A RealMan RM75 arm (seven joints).
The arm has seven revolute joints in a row. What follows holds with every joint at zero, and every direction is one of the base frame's. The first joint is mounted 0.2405 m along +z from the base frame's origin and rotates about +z. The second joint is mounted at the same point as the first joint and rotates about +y. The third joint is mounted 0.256 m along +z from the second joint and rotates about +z. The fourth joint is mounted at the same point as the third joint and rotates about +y. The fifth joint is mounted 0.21 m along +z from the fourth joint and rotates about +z. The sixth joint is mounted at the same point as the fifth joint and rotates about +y. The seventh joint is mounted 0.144 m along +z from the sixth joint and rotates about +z. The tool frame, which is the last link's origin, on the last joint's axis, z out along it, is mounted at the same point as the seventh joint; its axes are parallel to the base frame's.
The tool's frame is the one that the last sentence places.
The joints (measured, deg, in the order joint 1, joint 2, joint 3, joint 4, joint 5, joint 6, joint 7), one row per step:
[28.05 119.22 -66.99 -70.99 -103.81 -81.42 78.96]
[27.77 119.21 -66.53 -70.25 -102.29 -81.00 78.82]
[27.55 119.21 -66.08 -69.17 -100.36 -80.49 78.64]
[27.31 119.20 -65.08 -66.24 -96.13 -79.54 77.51]
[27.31 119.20 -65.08 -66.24 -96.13 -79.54 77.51]
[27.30 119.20 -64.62 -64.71 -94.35 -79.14 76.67]
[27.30 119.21 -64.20 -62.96 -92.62 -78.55 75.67]
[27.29 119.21 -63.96 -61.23 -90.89 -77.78 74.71]
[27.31 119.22 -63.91 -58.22 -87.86 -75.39 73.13]
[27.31 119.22 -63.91 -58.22 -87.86 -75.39 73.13]
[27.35 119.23 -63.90 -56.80 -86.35 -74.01 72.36]
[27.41 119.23 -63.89 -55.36 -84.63 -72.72 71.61]
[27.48 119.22 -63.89 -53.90 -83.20 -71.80 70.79]
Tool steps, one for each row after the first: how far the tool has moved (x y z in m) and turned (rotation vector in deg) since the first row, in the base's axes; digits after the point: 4 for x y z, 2 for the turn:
[0.0015 0.0007 0.0017 0.39 1.76 -0.89]
[0.0028 0.0017 0.0032 0.70 3.97 -1.94]
[0.0067 0.0042 0.0054 1.40 8.64 -3.87]
[0.0067 0.0042 0.0054 1.40 8.64 -3.87]
[0.0090 0.0056 0.0059 1.80 10.54 -4.60]
[0.0122 0.0073 0.0058 2.33 12.35 -5.50]
[0.0154 0.0091 0.0053 2.93 14.05 -6.48]
[0.0216 0.0141 0.0038 4.63 16.73 -8.79]
[0.0216 0.0141 0.0038 4.63 16.73 -8.79]
[0.0247 0.0171 0.0033 5.69 17.98 -10.04]
[0.0277 0.0200 0.0031 6.70 19.39 -11.31]
[0.0309 0.0219 0.0021 7.39 20.47 -12.39]

